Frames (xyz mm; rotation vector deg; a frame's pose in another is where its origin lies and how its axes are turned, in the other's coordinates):
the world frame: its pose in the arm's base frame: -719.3 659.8 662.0 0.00 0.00 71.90
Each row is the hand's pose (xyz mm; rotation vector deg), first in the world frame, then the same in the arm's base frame.
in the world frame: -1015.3 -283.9 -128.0 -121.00 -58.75 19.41
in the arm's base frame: -764.9 -393.5 534.0 -68.36 -127.75 51.74
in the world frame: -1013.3 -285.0 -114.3 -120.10 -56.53 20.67
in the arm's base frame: -763.2 -391.9 547.7 -69.22 -125.69 53.98
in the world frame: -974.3 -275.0 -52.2 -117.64 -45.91 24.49
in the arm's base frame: -760.6 -351.7 609.8 -74.62 -116.09 61.36
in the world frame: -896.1 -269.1 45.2 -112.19 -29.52 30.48
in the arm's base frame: -741.9 -275.6 707.2 -81.66 -99.74 72.64
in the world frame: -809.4 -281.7 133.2 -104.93 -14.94 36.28
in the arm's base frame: -703.0 -197.1 795.2 -85.97 -83.17 83.19
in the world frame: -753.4 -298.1 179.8 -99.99 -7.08 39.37
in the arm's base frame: -670.0 -148.9 841.8 -87.38 -73.32 88.83
